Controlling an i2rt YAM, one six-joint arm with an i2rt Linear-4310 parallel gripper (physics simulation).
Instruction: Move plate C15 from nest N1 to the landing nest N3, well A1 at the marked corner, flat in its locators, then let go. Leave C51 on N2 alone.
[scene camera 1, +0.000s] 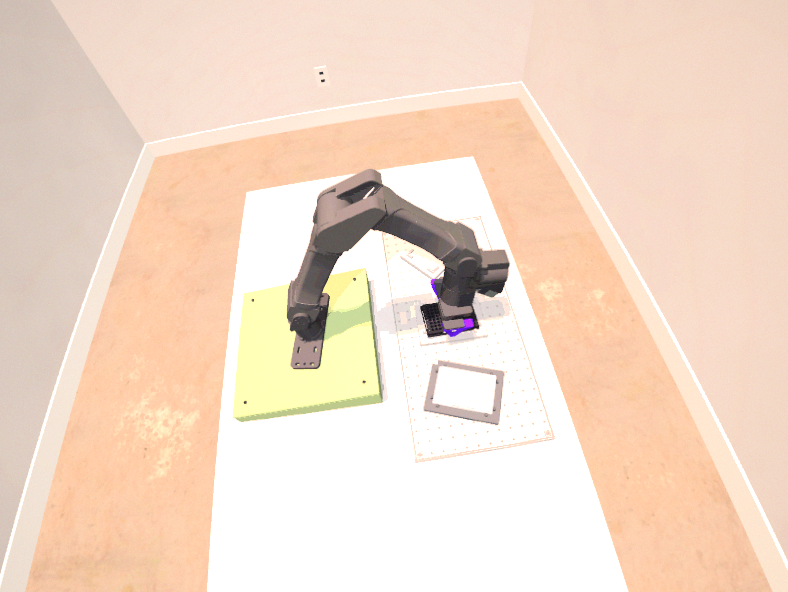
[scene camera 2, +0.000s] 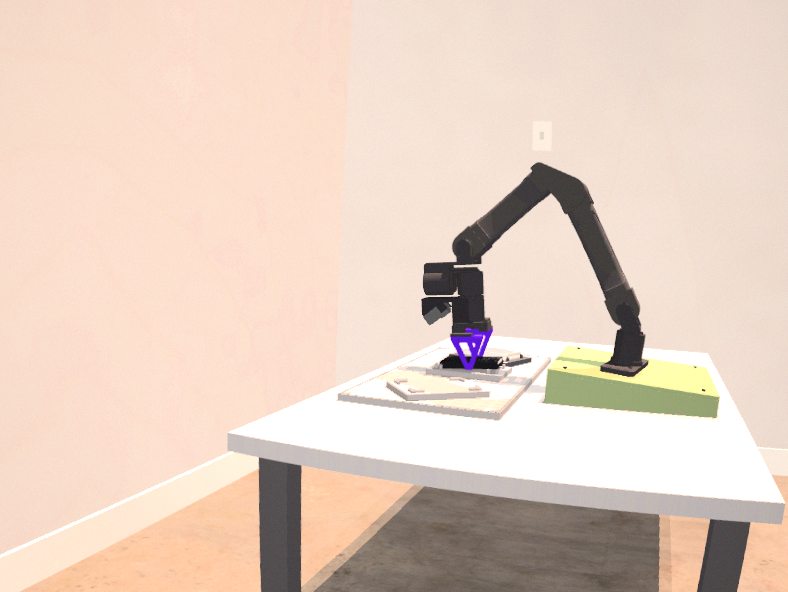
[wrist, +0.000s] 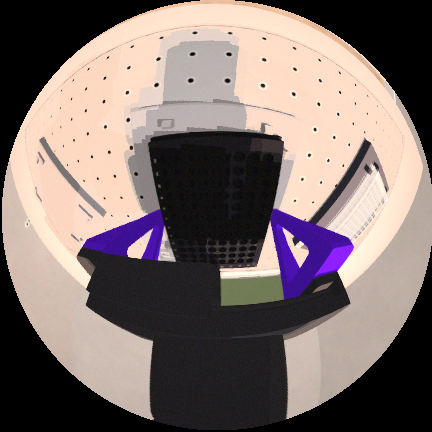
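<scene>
A black well plate (scene camera 1: 431, 319) (scene camera 2: 490, 362) (wrist: 220, 190) lies flat on the middle light nest (scene camera 1: 445, 341) (scene camera 2: 474, 372). My gripper (scene camera 1: 445, 313) (scene camera 2: 472, 363) (wrist: 217, 214) is open, pointing down, with one purple finger on each side of the black plate; contact is not clear. A white plate (scene camera 1: 465, 389) (wrist: 357, 210) sits in the dark grey nest (scene camera 1: 429, 398). A bare light nest (scene camera 1: 414, 262) (scene camera 2: 439, 389) stands at the other end, partly behind my arm in scene camera 1. Plate and nest labels and the marked corner are not readable. Well A1 cannot be told.
The nests stand on a perforated board (scene camera 1: 477, 439) (scene camera 2: 414, 407) (wrist: 345, 160) on the white table (scene camera 1: 382, 522) (scene camera 2: 414, 439). My arm's base stands on a yellow-green block (scene camera 1: 267, 382) (scene camera 2: 637, 395) beside the board.
</scene>
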